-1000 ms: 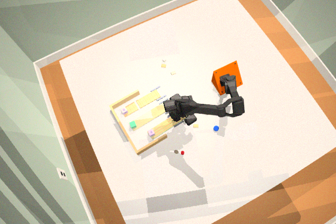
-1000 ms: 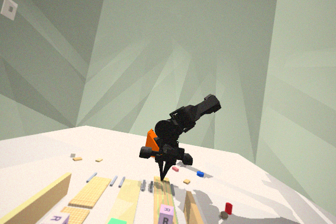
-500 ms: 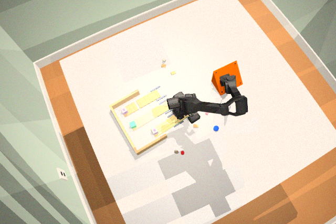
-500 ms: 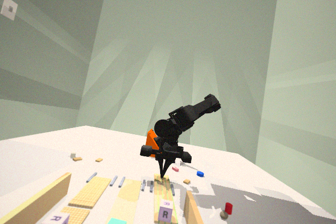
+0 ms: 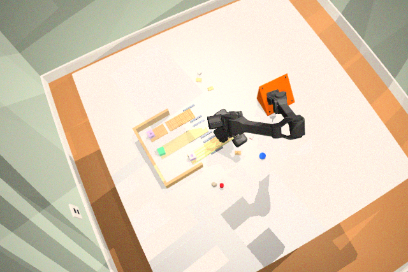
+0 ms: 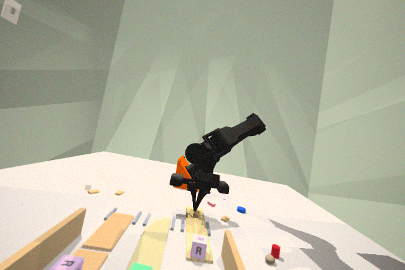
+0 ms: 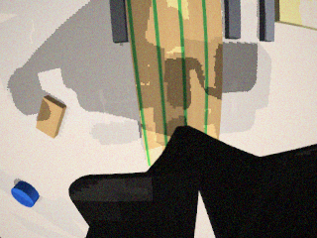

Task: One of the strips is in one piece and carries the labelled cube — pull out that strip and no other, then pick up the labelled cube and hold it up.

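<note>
My gripper tip is 10 cm short of the green-lined strip and 2 cm to the right of it. Round my gripper tip: pink block: 9 cm behind, 5 cm to the left; then red cylinder: 21 cm to the left, 13 cm ahead, 1 cm above; then blue cylinder: 16 cm to the left, 10 cm behind.
</note>
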